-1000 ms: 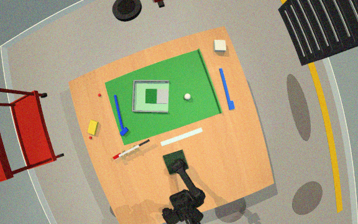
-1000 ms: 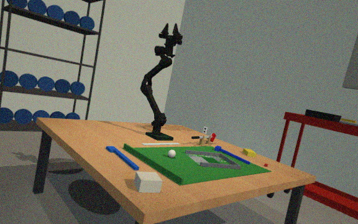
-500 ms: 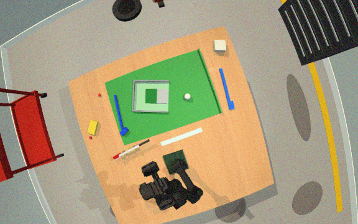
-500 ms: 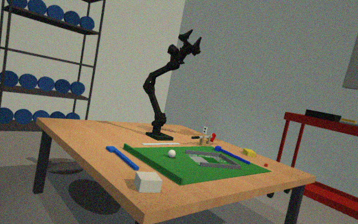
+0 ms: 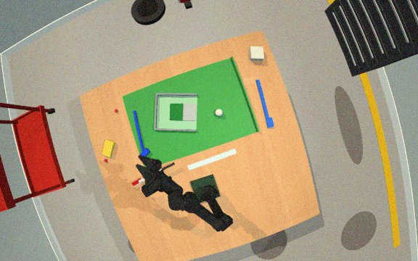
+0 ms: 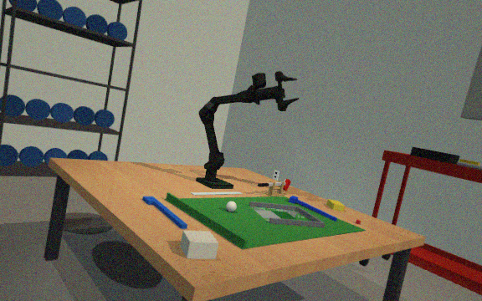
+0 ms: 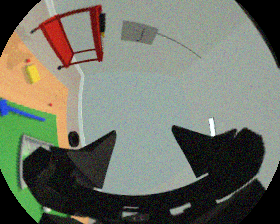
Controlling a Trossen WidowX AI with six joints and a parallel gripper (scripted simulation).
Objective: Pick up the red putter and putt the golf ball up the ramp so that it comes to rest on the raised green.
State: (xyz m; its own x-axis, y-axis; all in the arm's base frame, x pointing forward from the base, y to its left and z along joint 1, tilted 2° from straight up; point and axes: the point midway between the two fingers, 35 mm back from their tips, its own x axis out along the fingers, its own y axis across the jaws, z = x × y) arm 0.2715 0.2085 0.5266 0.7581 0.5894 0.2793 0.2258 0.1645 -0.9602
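My gripper tip is now 560 mm above the white strip, 260 mm to the left of it and 100 mm past it. The rest, counted from my gripper tip: white golf ball: 540 mm below, 340 mm to the right, 170 mm ahead; then small wooden stand: 530 mm below, 150 mm behind, 110 mm to the left; then red putter: 510 mm below, 150 mm behind, 90 mm to the left.
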